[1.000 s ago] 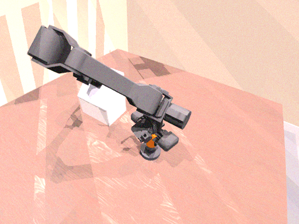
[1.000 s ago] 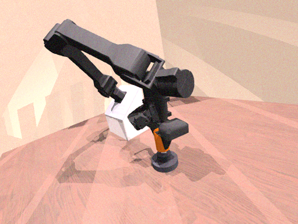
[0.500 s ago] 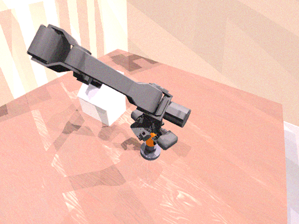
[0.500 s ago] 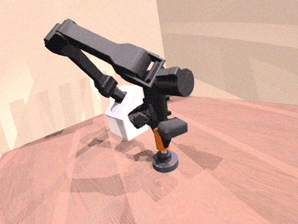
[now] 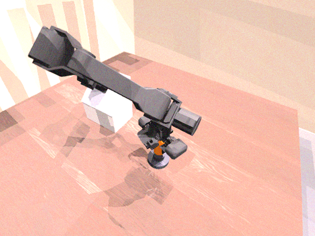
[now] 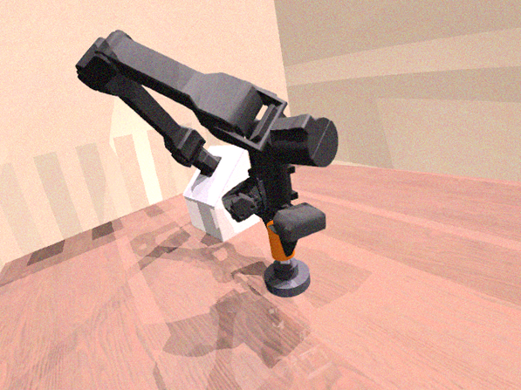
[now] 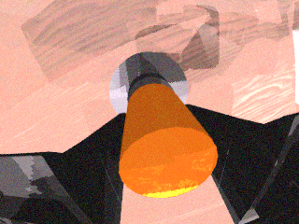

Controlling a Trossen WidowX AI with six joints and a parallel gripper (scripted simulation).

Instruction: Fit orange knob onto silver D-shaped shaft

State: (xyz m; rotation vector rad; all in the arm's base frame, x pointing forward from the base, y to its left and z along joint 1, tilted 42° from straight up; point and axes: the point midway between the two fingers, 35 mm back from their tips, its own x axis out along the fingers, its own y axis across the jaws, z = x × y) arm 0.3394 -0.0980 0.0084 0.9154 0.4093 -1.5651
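Right now the orange knob is 3 cm above my gripper tip. Round my gripper tip: round pedestal: 4 cm below.
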